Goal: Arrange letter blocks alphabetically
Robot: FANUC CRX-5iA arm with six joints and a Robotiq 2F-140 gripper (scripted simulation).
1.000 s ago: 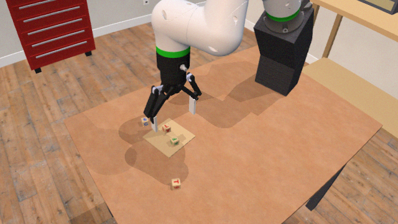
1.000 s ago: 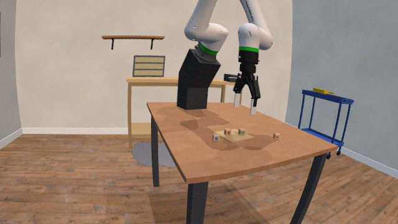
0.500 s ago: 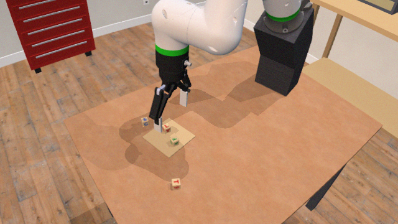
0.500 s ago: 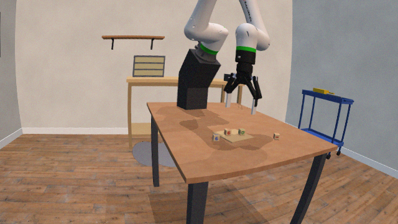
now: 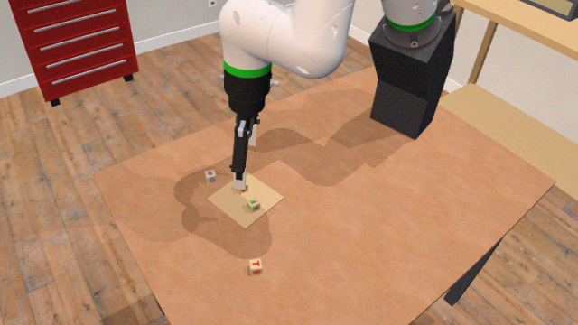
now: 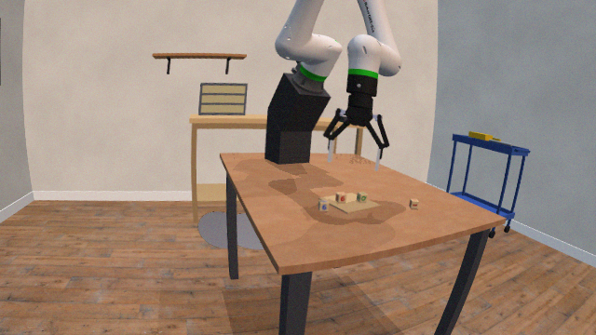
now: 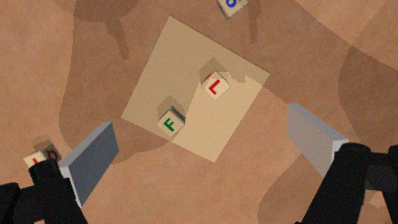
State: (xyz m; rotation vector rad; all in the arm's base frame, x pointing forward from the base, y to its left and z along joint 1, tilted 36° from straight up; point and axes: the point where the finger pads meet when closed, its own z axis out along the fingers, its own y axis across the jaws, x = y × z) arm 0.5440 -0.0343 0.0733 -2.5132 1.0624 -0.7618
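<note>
The tan mat is 12 cm below my hand.
</note>
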